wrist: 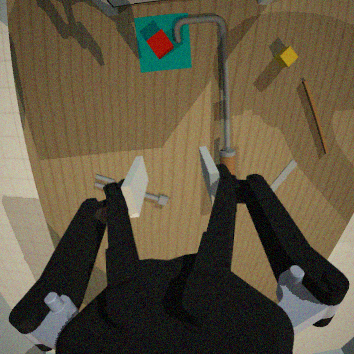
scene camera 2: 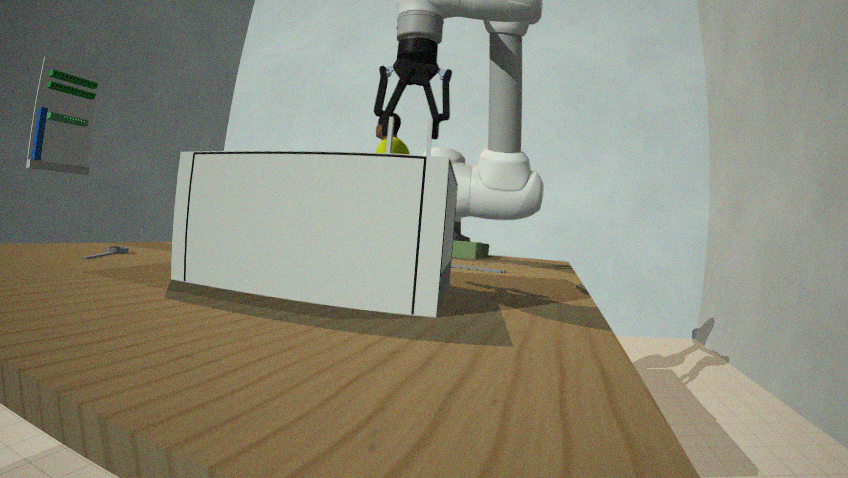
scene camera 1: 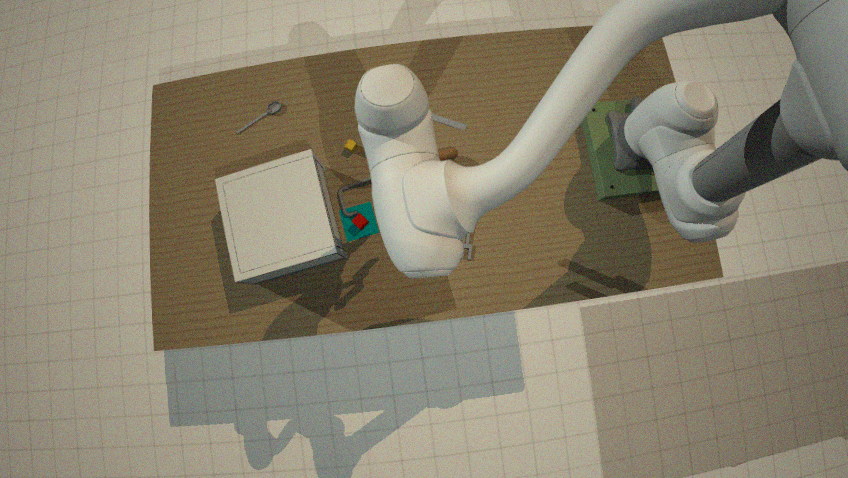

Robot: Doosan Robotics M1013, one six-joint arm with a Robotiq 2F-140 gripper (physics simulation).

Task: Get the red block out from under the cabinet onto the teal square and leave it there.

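Where they show: gripper, fingertip midpoint: [wrist: 172, 163]; arm's base, link origin: [scene camera 1: 639, 141].
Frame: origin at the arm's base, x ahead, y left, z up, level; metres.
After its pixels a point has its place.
The red block [scene camera 1: 359, 221] {x 0.806, y 0.215, z -0.008 m} [wrist: 160, 44] {x 0.804, y 0.210, z -0.008 m} rests on the teal square [scene camera 1: 369, 228] {x 0.784, y 0.229, z -0.039 m} [wrist: 175, 60] {x 0.787, y 0.182, z -0.039 m}, out beside the white cabinet [scene camera 1: 273, 219] {x 1.008, y 0.224, z 0.096 m} [scene camera 2: 302, 231] {x 1.135, y 0.261, z 0.023 m}. In the wrist view it lies inside the square's outline, turned at an angle. The tip of a grey hooked rod [scene camera 1: 340, 198] {x 0.864, y 0.143, z -0.029 m} [wrist: 225, 90] {x 0.752, y 0.084, z -0.023 m} is also over the square, close beside the block. My gripper [scene camera 2: 409, 136] [wrist: 172, 163] {x 0.665, y 0.165, z 0.155 m} is partly open and empty, raised above the table and away from the block; the arm hides it in scene camera 1. Scene camera 2 does not show the block or the square.
The rod's brown handle [scene camera 1: 448, 153] {x 0.558, y 0.029, z -0.005 m} [wrist: 228, 162] {x 0.622, y 0.047, z -0.007 m} and a wrench [scene camera 1: 469, 251] {x 0.509, y 0.301, z -0.035 m} [wrist: 162, 199] {x 0.499, y 0.163, z -0.031 m} lie near my fingers in the wrist view. A yellow block [scene camera 1: 350, 144] {x 0.835, y -0.011, z -0.015 m} [wrist: 287, 56] {x 0.834, y -0.008, z -0.014 m}, a thin brown stick [wrist: 315, 117] {x 0.744, y -0.120, z -0.033 m} and a spoon-like tool [scene camera 1: 255, 119] {x 1.136, y -0.118, z -0.037 m} lie farther off. A person [scene camera 2: 391, 146] shows behind the cabinet.
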